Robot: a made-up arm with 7 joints.
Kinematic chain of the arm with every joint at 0, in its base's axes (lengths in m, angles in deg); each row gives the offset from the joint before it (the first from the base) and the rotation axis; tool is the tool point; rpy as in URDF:
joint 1: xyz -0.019 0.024 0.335 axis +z
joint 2: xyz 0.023 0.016 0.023 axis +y
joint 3: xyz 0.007 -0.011 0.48 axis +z
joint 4: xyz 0.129 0.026 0 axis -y
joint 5: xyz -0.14 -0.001 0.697 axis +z
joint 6: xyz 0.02 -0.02 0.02 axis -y
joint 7: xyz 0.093 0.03 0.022 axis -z
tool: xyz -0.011 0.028 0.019 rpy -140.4 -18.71 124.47
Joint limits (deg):
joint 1: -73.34..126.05
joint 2: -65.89..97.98
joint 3: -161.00..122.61
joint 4: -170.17..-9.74
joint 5: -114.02..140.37
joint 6: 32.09..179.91
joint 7: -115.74..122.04
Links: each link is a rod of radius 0.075 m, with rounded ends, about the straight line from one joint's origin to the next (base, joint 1, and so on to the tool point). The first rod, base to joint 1, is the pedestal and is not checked.
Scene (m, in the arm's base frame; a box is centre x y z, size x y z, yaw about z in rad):
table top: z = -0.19
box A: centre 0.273 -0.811 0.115 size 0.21 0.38 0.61 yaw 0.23
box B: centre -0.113 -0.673 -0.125 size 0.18 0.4 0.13 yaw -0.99
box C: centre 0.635 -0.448 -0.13 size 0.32 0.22 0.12 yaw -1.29
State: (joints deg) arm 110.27 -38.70 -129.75 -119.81 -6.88 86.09 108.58
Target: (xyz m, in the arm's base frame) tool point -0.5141 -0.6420 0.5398
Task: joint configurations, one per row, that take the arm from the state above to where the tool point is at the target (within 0.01 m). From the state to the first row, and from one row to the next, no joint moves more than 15 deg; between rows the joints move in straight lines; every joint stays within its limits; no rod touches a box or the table.
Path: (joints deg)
1: 98.66 -26.62 -134.36 -116.89 -6.19 80.03 109.27
2: 87.04 -14.54 -138.98 -113.96 -5.49 73.98 109.96
3: 75.43 -2.45 -143.59 -111.04 -4.80 67.92 110.65
4: 60.67 1.24 -149.39 -117.08 -5.38 73.25 110.97
5: 45.91 4.94 -155.20 -123.11 -5.96 78.58 111.29
6: 31.14 8.63 -161.00 -129.14 -6.55 83.90 111.61

